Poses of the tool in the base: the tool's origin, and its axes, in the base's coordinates. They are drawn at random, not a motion.
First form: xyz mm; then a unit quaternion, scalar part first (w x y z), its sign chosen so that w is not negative.
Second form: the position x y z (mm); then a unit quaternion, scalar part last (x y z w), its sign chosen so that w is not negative. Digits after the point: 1 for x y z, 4 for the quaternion.
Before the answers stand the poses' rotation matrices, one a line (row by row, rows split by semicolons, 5 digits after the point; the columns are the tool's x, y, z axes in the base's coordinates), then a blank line. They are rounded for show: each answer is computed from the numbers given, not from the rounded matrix.
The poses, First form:
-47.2 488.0 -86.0 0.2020 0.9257 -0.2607 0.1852
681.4 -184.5 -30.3 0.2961 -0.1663 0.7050 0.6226
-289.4 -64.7 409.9 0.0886 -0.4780 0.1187 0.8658
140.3 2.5 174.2 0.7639 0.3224 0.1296 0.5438
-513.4 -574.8 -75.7 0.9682 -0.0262 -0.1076 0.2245
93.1 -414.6 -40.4 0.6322 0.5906 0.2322 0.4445
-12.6 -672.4 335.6 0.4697 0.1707 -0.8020 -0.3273
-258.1 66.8 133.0 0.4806 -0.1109 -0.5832 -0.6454
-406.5 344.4 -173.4 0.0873 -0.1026 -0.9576 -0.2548
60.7 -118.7 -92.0 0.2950 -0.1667 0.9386 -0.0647
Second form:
0.79547 -0.55749 0.23756; -0.40784 -0.78246 -0.47055; 0.44821 0.27742 -0.84979
-0.76934 -0.60319 0.21043; 0.13422 0.16942 0.97636; -0.62459 0.77939 -0.04938
-0.52735 -0.26689 -0.80664; 0.03994 -0.95612 0.29023; -0.84871 0.12084 0.51487
0.37497 -0.74725 0.54865; 0.91438 0.20068 -0.35161; 0.15264 0.63352 0.75852
0.87605 -0.42905 -0.22010; 0.44033 0.89783 0.00242; 0.19658 -0.09904 0.97547
0.49700 -0.28776 0.81865; 0.83632 -0.09280 -0.54034; 0.23145 0.95320 0.19454
-0.50053 0.03366 -0.86506; -0.58122 0.72750 0.36460; 0.64160 0.68529 -0.34457
-0.51342 0.74976 -0.41745; -0.49103 0.14227 0.85944; 0.70376 0.64624 0.29511
-0.96371 0.24097 -0.11490; 0.15200 0.84911 0.50587; 0.21947 0.47005 -0.85492
-0.77037 -0.27476 0.57536; -0.35111 0.93605 -0.02310; -0.53222 -0.21981 -0.81757

-47.2 488.0 -86.0 0.9257 -0.2607 0.1852 0.2020
681.4 -184.5 -30.3 -0.1663 0.7050 0.6226 0.2961
-289.4 -64.7 409.9 -0.4780 0.1187 0.8658 0.0886
140.3 2.5 174.2 0.3224 0.1296 0.5438 0.7639
-513.4 -574.8 -75.7 -0.0262 -0.1076 0.2245 0.9682
93.1 -414.6 -40.4 0.5906 0.2322 0.4445 0.6322
-12.6 -672.4 335.6 0.1707 -0.8020 -0.3273 0.4697
-258.1 66.8 133.0 -0.1109 -0.5832 -0.6454 0.4806
-406.5 344.4 -173.4 -0.1026 -0.9576 -0.2548 0.0873
60.7 -118.7 -92.0 -0.1667 0.9386 -0.0647 0.2950

